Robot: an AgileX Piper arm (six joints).
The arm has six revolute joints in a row. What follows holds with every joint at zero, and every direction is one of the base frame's.
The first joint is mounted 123 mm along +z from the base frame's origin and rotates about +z.
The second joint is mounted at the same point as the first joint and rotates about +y.
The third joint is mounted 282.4 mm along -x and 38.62 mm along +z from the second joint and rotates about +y.
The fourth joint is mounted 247.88 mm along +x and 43.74 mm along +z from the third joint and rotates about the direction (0.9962, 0, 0.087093).
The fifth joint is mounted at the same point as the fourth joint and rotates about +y.
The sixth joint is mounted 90.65 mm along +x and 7.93 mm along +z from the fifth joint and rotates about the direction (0.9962, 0, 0.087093).
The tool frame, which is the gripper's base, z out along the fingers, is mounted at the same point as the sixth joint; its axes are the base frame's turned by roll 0, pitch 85.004 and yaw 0 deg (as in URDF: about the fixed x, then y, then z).
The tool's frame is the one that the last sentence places.
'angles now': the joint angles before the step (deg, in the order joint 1, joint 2, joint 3, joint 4, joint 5, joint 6). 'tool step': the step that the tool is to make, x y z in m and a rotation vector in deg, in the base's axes. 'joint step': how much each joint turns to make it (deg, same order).
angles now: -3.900, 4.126, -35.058, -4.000, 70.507, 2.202
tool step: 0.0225, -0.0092, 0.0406, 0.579, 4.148, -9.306
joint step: -3.612, 12.298, -8.734, -4.677, 1.149, 4.975
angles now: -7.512, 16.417, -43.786, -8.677, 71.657, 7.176
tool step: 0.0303, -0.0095, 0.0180, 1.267, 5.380, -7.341
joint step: -6.683, 10.328, -4.738, -0.356, 0.036, 0.731
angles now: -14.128, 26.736, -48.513, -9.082, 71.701, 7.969
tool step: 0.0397, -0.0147, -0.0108, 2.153, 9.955, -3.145
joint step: -1.664, 10.779, -0.153, -1.418, -0.242, 1.330
